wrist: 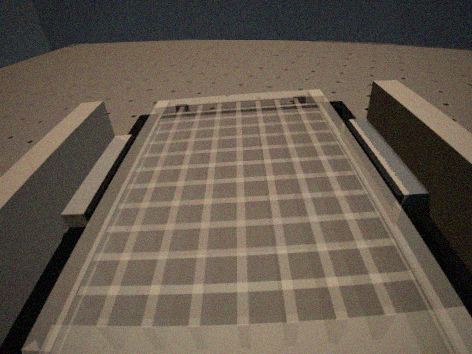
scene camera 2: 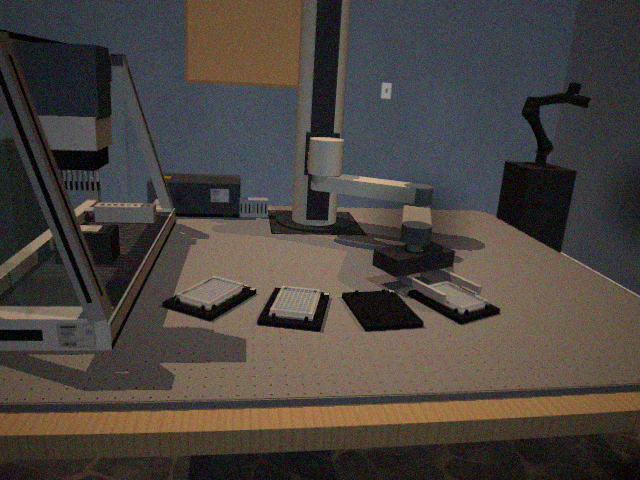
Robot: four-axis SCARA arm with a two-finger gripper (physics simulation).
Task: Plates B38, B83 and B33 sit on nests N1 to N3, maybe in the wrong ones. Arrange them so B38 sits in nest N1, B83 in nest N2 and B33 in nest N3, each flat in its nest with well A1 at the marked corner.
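Frame: origin at the arm's base, x back, y right, z up, level; metres.
Seen in the pictures: gripper, fingertip midpoint: (wrist: 237, 114) (scene camera 2: 462, 294); arm's base, origin of the base link: (scene camera 2: 313, 225).
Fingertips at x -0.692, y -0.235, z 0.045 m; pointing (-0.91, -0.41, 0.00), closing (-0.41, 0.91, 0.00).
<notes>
Offsets run from my fingertips to a thing's top centre. "spot": to the spot under its first point.
Plate B83 {dx +0.022, dy +0.010, dz -0.006 m} (scene camera 2: 461, 298) (wrist: 242, 225) is a clear gridded plate, flat in the rightmost black nest (scene camera 2: 478, 314) (wrist: 42, 280) in the scene view. My gripper (scene camera 2: 462, 293) (wrist: 237, 114) is shut on it, low down, with one finger along each long side. A pale plate {dx +0.048, dy +0.532, dz -0.006 m} (scene camera 2: 214, 290) sits in the leftmost nest {dx +0.048, dy +0.533, dz -0.010 m} (scene camera 2: 210, 314). A white gridded plate {dx -0.004, dy +0.359, dz -0.006 m} (scene camera 2: 295, 303) sits in the second nest from the left (scene camera 2: 292, 323). The third nest {dx -0.013, dy +0.183, dz -0.010 m} (scene camera 2: 382, 310) is empty. Labels and A1 marks are not readable in these views.
A framed machine (scene camera 2: 62, 312) with a dark head stands at the left. A dark box {spot: dx +0.727, dy +0.636, dz +0.037 m} (scene camera 2: 193, 196) and a small slotted rack {spot: dx +0.737, dy +0.434, dz -0.001 m} (scene camera 2: 254, 208) stand at the back, left of the arm's column (scene camera 2: 302, 118). A black pedestal (scene camera 2: 535, 201) stands beyond the table at the right.
</notes>
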